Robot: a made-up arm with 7 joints.
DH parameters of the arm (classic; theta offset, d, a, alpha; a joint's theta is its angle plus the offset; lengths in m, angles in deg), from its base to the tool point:
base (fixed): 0 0 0 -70
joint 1: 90 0 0 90
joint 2: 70 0 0 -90
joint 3: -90 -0.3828 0.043 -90
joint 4: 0 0 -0.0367 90
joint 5: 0 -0.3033 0 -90
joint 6: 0 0 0 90
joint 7: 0 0 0 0
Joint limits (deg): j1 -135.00..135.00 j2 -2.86..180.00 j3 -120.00..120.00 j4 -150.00..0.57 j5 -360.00..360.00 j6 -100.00..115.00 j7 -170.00..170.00
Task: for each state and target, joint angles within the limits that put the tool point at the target. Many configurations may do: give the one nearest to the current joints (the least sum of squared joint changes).
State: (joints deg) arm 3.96 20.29 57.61 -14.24 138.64 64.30 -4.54
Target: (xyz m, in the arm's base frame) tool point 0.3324 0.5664 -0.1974
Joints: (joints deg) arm -31.24 52.92 53.92 -27.14 138.64 64.30 -4.54
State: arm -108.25 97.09 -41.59 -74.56 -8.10 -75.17 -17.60
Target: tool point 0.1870 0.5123 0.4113
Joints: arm -111.86 97.05 -40.07 -30.49 -8.10 -75.17 -17.60
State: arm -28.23 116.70 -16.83 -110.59 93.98 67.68 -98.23
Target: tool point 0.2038 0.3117 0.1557
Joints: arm -30.41 143.86 -51.94 -122.87 93.98 67.68 -98.23
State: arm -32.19 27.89 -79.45 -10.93 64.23 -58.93 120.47
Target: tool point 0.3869 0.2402 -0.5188
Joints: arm -33.32 28.60 -79.35 -9.38 64.23 -58.93 120.47
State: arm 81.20 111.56 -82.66 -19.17 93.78 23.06 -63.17
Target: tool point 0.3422 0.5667 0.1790
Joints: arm 94.20 140.33 -82.50 0.50 93.78 23.06 -63.17
